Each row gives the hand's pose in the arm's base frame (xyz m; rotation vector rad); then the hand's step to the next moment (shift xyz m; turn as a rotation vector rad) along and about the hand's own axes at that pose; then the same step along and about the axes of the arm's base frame.
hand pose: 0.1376 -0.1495 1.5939 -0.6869 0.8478 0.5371
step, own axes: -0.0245 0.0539 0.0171 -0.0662 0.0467 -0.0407
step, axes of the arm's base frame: -0.0414 0.0445 0.0104 -0.0881 -0.0091 0.0194
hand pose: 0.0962 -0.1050 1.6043 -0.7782 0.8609 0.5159
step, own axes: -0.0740 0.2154 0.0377 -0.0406 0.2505 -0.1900
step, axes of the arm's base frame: -0.1702 0.1558 -0.0079 -0.2829 0.0033 -0.1430
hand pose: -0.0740 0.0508 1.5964 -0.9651 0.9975 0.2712
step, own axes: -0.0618 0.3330 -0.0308 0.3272 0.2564 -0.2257
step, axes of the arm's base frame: -0.2504 0.1809 -0.1423 -0.1054 -0.1012 -0.4499
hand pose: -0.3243 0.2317 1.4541 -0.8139 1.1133 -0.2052
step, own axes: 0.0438 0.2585 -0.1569 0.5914 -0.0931 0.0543
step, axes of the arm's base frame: -0.1763 0.0831 -0.2353 0.3388 -0.3523 -0.3500
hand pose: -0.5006 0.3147 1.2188 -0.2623 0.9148 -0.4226
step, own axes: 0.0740 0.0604 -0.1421 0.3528 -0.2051 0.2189
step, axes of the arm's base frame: -0.0607 0.0137 -0.1595 0.3170 -0.3352 -0.0405
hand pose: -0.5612 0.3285 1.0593 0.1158 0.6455 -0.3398
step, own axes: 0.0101 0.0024 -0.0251 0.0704 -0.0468 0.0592
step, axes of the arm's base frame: -0.0059 0.0048 -0.0261 0.0701 -0.0757 0.0043
